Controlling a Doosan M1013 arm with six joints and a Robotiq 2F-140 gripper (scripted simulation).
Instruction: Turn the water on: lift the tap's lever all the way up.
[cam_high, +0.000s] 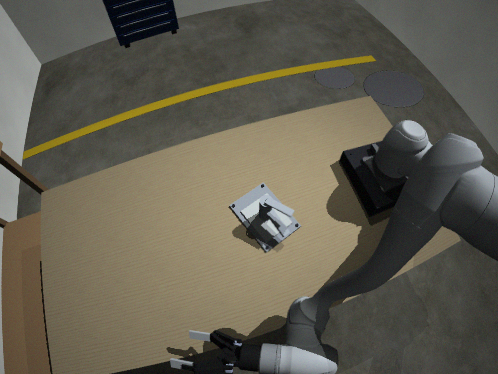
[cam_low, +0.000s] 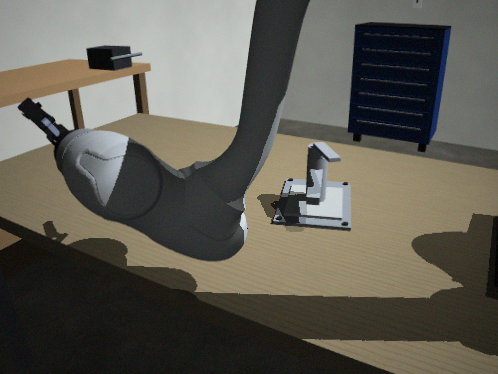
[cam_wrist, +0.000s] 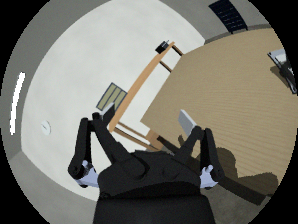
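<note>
The lever is 43 cm behind my hand, 35 cm to the right of it and 7 cm below it. The rest, counted from my hand: tap (41 cm behind, 37 cm to the right, 13 cm below).
</note>
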